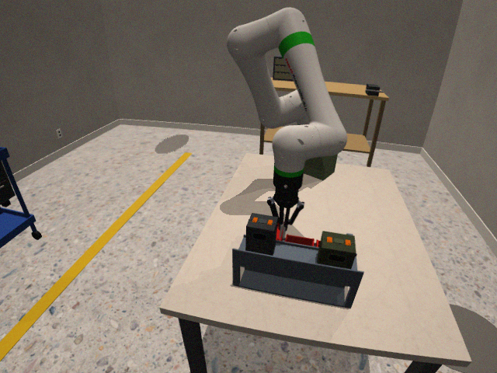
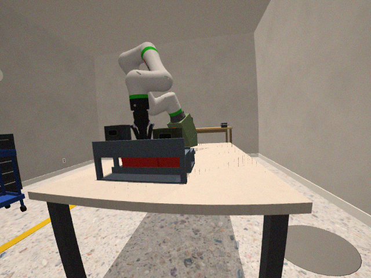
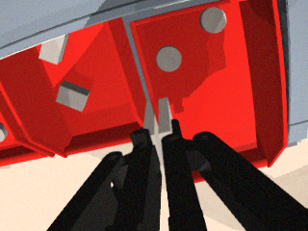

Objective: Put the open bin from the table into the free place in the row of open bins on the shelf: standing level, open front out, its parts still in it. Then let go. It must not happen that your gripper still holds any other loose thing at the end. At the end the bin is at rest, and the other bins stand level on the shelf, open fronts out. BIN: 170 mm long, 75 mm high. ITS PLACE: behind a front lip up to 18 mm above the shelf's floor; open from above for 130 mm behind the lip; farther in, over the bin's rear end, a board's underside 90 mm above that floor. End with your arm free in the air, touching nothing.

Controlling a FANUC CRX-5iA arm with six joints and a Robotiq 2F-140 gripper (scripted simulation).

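Now: hand 100 mm short of the shelf floor, 90 mm above it and 50 mm to the right of it. Round my hand: green box: 170 mm ahead, 160 mm to the left, 60 mm above; black box: 140 mm ahead, 70 mm to the right, 70 mm above.
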